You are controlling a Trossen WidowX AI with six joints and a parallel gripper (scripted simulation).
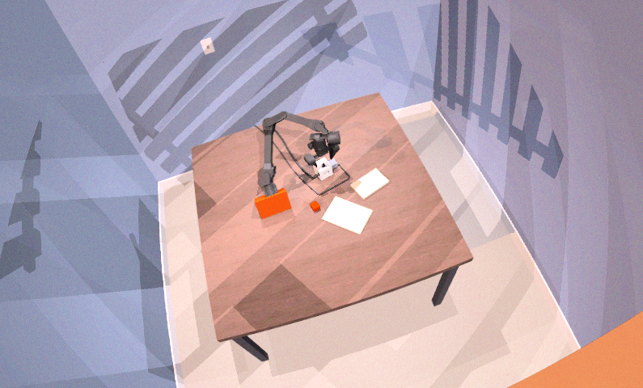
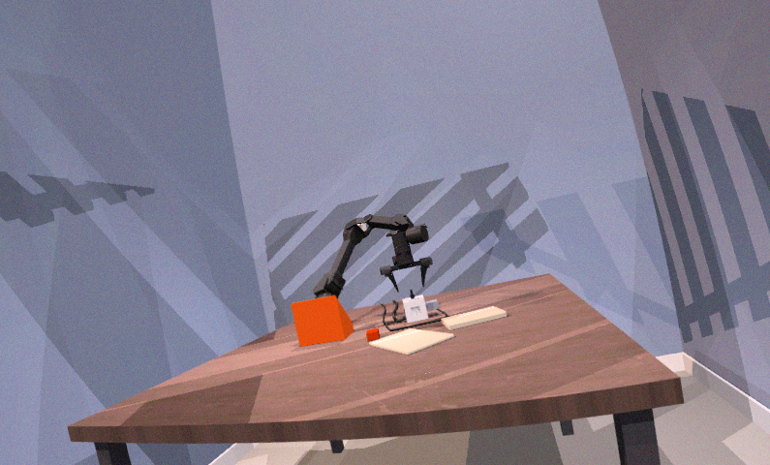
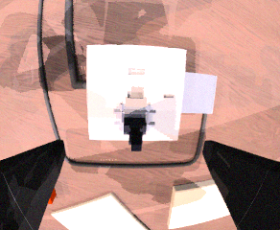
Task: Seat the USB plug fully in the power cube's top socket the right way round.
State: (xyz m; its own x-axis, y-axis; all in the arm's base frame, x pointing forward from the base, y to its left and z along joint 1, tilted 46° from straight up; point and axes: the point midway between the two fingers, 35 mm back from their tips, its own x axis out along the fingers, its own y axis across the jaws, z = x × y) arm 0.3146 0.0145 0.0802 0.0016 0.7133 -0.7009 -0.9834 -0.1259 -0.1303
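The dark USB plug is 20 mm below my gripper tip. Round my gripper tip: orange cube (170 mm to the right, 120 mm behind, 100 mm below).
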